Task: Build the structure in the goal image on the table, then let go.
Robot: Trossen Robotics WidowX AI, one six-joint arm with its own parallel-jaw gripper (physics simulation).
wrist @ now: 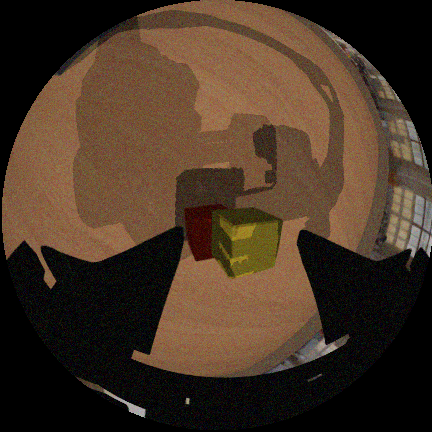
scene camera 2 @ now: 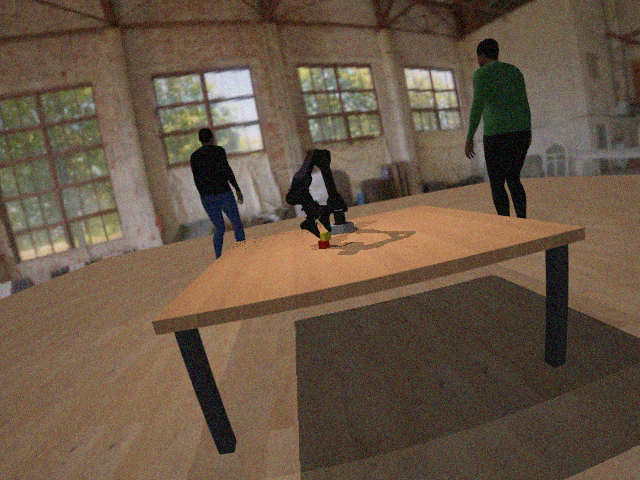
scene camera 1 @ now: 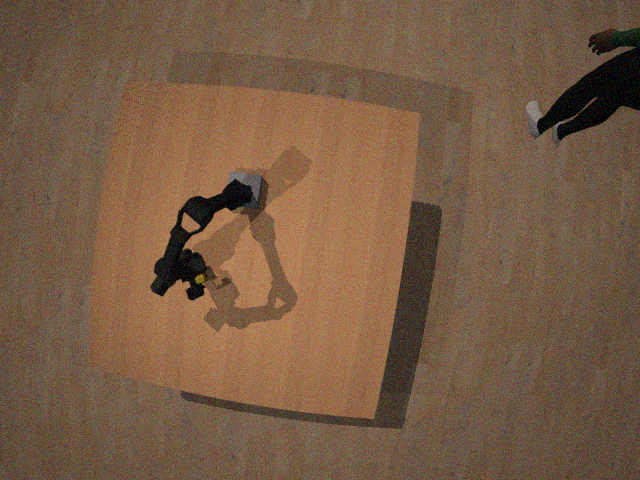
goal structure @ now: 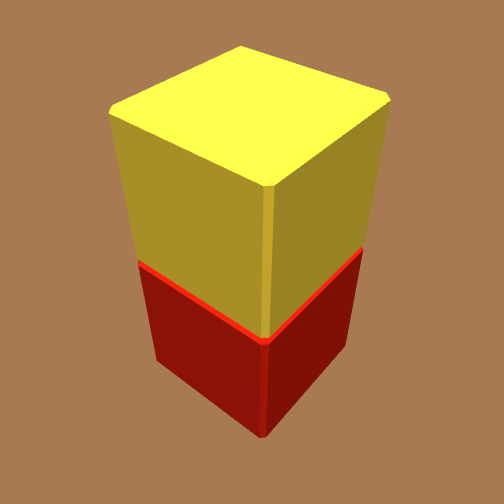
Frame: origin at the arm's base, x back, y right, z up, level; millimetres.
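Seen in the pictures: gripper, fingertip midpoint: point(wrist: 243, 235) point(scene camera 2: 325, 235) point(scene camera 1: 201, 278); arm's base at its link origin: point(scene camera 2: 340, 223) point(scene camera 1: 242, 194).
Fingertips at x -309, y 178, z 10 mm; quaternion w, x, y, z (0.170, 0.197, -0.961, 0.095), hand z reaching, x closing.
Pixels of each thing's top centre, then the offset from my fingertips to it. Level surfaces: height alone.
- yellow cube at its top centre: point(wrist: 257, 250) point(scene camera 1: 199, 279) point(scene camera 2: 324, 232) dx -3, dy +3, dz +13 mm
- red cube at its top centre: point(wrist: 215, 238) point(scene camera 2: 323, 240) dx +7, dy +12, dz -19 mm
- table at its surface level: dz -52 mm
A yellow cube point(scene camera 1: 200, 279) point(scene camera 2: 325, 236) point(wrist: 254, 247) sits on top of a red cube point(scene camera 2: 323, 244) point(wrist: 199, 237), shifted a little to the right in scene camera 2. In the wrist view the yellow cube hides part of the red one and looks slightly turned against it. The red cube rests on the table point(scene camera 1: 320, 335) point(scene camera 2: 465, 232) point(wrist: 200, 320). My gripper point(scene camera 1: 202, 283) point(scene camera 2: 324, 231) point(wrist: 243, 235) is open, with its fingers on either side of the yellow cube and a visible gap on each side in the wrist view.
The arm's grey base point(scene camera 1: 255, 181) point(scene camera 2: 343, 227) stands on the table behind the cubes in scene camera 2. A person in green point(scene camera 2: 501, 98) and a person in black point(scene camera 2: 210, 167) stand beyond the table. Arm shadows fall around the cubes.
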